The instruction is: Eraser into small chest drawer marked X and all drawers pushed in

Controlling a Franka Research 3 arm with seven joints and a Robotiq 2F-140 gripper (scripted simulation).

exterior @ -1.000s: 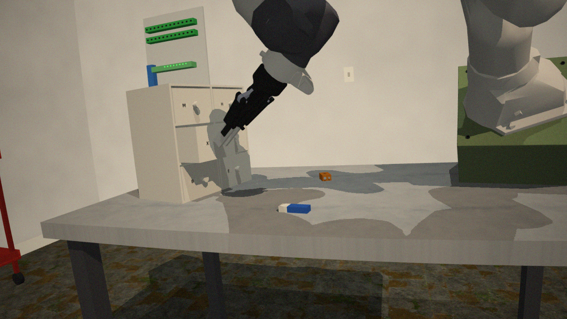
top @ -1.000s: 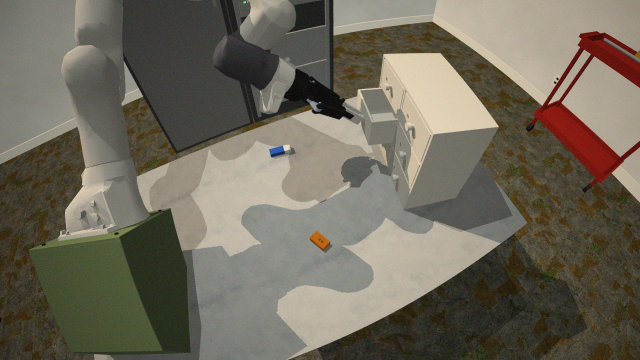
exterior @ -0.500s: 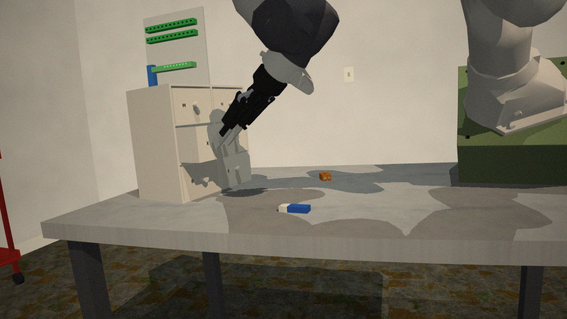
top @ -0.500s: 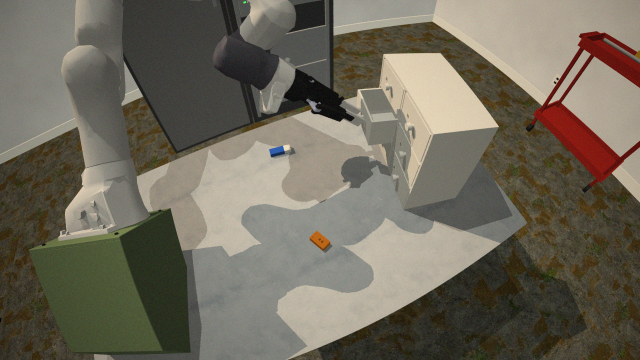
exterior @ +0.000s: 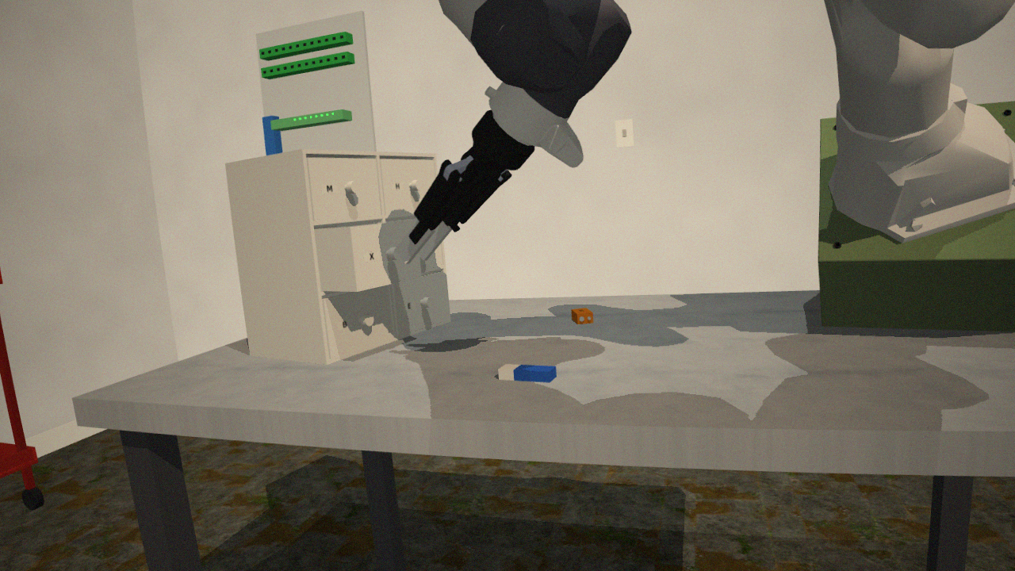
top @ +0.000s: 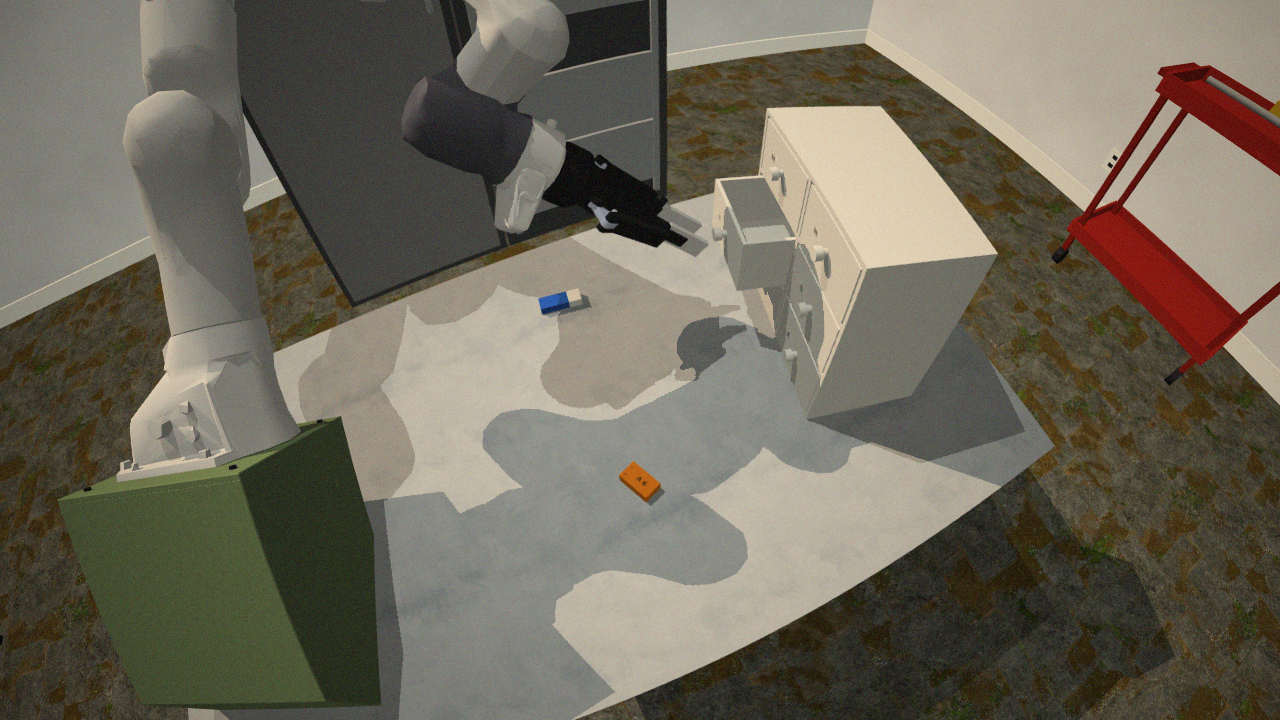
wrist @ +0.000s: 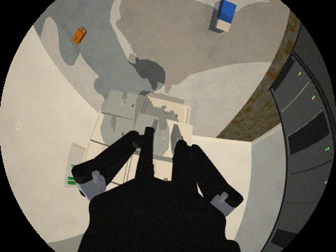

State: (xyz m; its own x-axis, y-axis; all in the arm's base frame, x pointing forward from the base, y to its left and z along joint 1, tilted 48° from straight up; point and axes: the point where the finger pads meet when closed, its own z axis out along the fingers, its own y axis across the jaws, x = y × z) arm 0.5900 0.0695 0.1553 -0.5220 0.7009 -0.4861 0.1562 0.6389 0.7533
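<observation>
The eraser is 160 mm below my hand, 160 mm behind it and 70 mm to the left of it. The rest, counted from my hand: drawer marked X: 140 mm ahead, 40 mm below, 20 mm to the right; then small orange block: 240 mm to the right, 160 mm below, 150 mm behind.
</observation>
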